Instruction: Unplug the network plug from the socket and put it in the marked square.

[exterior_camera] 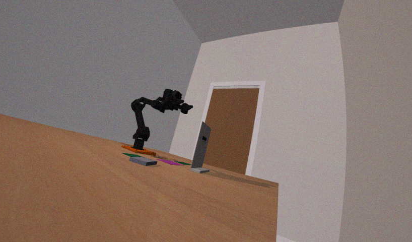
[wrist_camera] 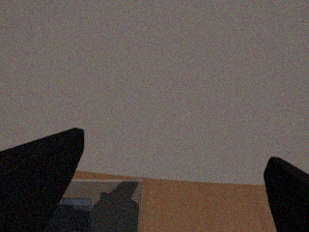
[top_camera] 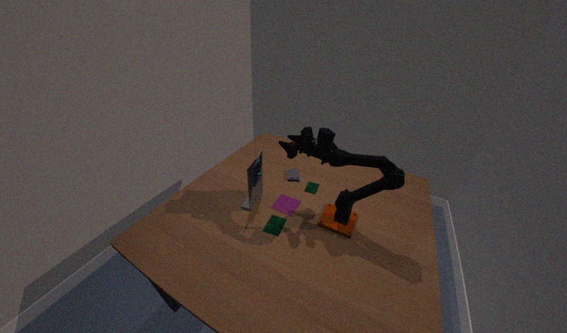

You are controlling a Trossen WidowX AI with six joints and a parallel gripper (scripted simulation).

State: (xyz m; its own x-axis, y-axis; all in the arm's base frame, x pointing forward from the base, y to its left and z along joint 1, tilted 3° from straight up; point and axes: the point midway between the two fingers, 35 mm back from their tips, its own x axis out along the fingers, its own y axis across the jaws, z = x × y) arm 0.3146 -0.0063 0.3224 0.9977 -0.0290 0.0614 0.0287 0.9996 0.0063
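The network plug is 80 mm ahead of my gripper tip, 100 mm to the left of it and 160 mm below it. Round my gripper tip: magenta marked square (60 mm behind, 50 mm to the left, 340 mm below); grey upright panel (100 mm ahead, 100 mm to the left, 230 mm below); flat grey block (10 mm ahead, 190 mm to the right, 330 mm below).
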